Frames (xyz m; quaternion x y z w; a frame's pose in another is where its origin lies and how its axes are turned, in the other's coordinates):
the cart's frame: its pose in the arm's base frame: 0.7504 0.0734 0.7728 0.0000 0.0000 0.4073 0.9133
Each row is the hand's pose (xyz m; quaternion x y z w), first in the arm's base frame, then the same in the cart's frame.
Working: the arm's base frame: its pose in the cart's frame: -0.5560 0.5092 -0.7728 0.0000 0.0000 -0.4073 0.9133

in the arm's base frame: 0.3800 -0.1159 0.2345 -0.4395 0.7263 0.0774 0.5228
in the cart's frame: -0.3883 0.1491 -0.5383 -0.1056 0.8423 -0.1422 0.5090
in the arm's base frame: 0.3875 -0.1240 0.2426 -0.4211 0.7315 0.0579 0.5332
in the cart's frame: -0.3894 0.1381 -0.5302 -0.0866 0.8396 -0.1643 0.5105
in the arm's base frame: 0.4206 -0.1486 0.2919 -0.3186 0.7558 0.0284 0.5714
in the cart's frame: -0.3855 0.0970 -0.4809 0.0169 0.8200 -0.2068 0.5334
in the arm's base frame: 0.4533 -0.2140 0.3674 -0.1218 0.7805 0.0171 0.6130
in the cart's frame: -0.4123 0.0290 -0.4054 0.2066 0.7624 -0.2340 0.5668
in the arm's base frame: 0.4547 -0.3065 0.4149 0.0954 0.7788 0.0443 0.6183
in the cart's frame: -0.4802 -0.0339 -0.3579 0.4044 0.6725 -0.2114 0.5828
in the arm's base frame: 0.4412 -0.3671 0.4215 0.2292 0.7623 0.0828 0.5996
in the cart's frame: -0.5343 -0.0643 -0.3513 0.5198 0.6028 -0.1686 0.5813
